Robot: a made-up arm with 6 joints. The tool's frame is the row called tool.
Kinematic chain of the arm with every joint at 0, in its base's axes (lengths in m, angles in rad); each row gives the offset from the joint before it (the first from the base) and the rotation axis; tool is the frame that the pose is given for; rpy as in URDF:
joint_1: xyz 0 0 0.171 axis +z
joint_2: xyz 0 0 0 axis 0.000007 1 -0.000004
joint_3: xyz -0.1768 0 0.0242 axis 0.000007 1 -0.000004
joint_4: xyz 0.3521 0 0.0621 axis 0.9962 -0.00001 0.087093
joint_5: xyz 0 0 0 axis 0.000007 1 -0.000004
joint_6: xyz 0.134 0 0.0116 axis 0.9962 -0.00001 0.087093
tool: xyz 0 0 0 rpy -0.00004 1.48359 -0.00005
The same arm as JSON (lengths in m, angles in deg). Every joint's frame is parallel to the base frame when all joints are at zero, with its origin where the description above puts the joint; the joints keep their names.
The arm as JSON. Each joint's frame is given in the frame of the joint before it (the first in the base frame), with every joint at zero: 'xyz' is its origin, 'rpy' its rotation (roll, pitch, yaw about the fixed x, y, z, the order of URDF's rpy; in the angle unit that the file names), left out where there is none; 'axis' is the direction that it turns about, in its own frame. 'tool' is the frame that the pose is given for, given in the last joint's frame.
{"units": {"length": "m", "angle": "deg"}, "joints": [{"name": "joint_1", "type": "revolute", "origin": {"xyz": [0.0, 0.0, 0.171]}, "axis": [0.0, 0.0, 1.0]}, {"name": "joint_2", "type": "revolute", "origin": {"xyz": [0.0, 0.0, 0.0]}, "axis": [0.0, 1.0, 0.0]}, {"name": "joint_3", "type": "revolute", "origin": {"xyz": [-0.1768, 0.0, 0.0242]}, "axis": [0.0, 1.0, 0.0]}, {"name": "joint_4", "type": "revolute", "origin": {"xyz": [0.3521, 0.0, 0.0621]}, "axis": [0.9962, 0.0, 0.0871]}, {"name": "joint_5", "type": "revolute", "origin": {"xyz": [0.0, 0.0, 0.0]}, "axis": [0.0, 1.0, 0.0]}, {"name": "joint_6", "type": "revolute", "origin": {"xyz": [0.134, 0.0, 0.0116]}, "axis": [0.9962, 0.0, 0.0871]}], "tool": {"origin": {"xyz": [0.0, 0.0, 0.0], "rpy": [0.0, 85.0, 0.0]}}}
